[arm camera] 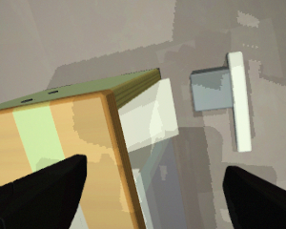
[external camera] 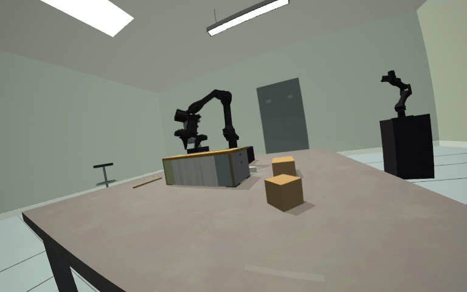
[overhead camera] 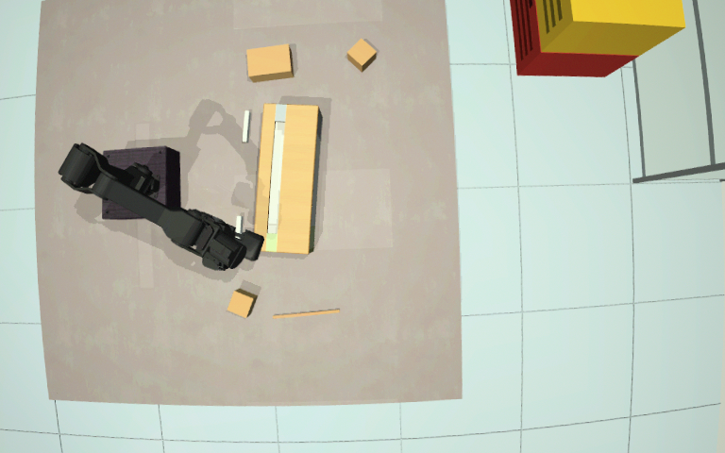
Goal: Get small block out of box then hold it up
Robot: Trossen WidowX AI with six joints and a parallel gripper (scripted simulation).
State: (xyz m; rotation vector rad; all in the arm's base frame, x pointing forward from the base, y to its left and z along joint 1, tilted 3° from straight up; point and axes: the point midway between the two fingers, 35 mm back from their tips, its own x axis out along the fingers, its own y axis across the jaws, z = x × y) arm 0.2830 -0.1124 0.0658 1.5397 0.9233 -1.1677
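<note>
Right now the grey block is 130 mm below my gripper tip, 20 mm behind it and 10 mm to the right of it. Round my gripper tip: thin stick (210 mm to the right, 160 mm ahead, 140 mm below); tan slab (490 mm to the left, 120 mm below, 10 mm behind).
</note>
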